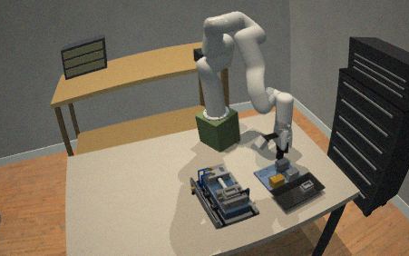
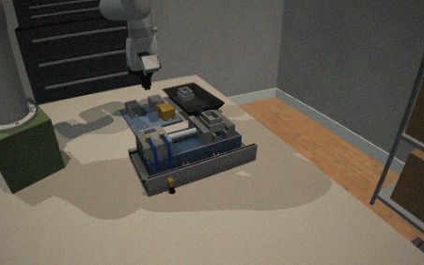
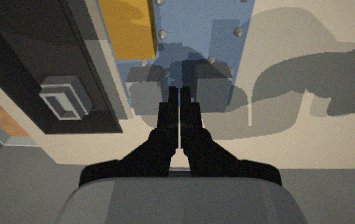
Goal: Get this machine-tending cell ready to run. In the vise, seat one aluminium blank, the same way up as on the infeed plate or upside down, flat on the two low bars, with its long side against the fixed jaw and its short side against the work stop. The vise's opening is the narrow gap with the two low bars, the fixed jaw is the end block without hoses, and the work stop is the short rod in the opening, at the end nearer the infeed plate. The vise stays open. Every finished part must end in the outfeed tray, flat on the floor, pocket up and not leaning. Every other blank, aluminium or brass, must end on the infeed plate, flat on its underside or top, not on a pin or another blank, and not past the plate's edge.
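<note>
Right now the brass blank is 10 cm below my hand, 5 cm ahead of it and 2 cm to the right of it.
</note>
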